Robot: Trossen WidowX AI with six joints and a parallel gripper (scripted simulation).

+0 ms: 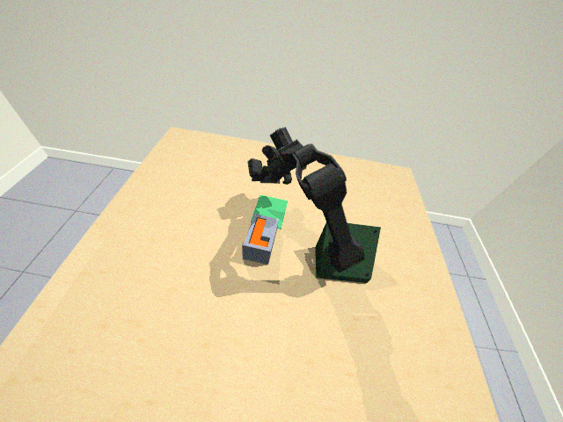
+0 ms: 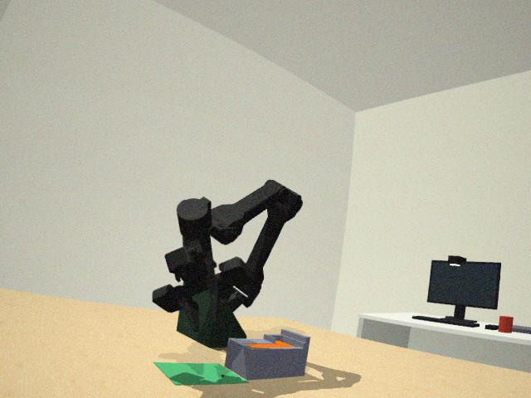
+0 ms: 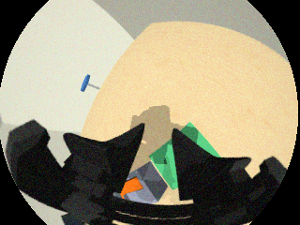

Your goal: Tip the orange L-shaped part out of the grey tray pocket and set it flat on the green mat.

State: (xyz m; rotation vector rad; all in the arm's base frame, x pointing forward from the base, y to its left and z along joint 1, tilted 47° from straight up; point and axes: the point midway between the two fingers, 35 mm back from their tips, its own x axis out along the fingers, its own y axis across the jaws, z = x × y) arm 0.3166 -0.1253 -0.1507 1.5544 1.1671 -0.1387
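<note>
Right now the orange L-shaped part is 80 mm behind my gripper tip, 200 mm to the left of it and 60 mm below it. Round my gripper tip: green mat: 70 mm behind, 30 mm to the left, 120 mm below.
</note>
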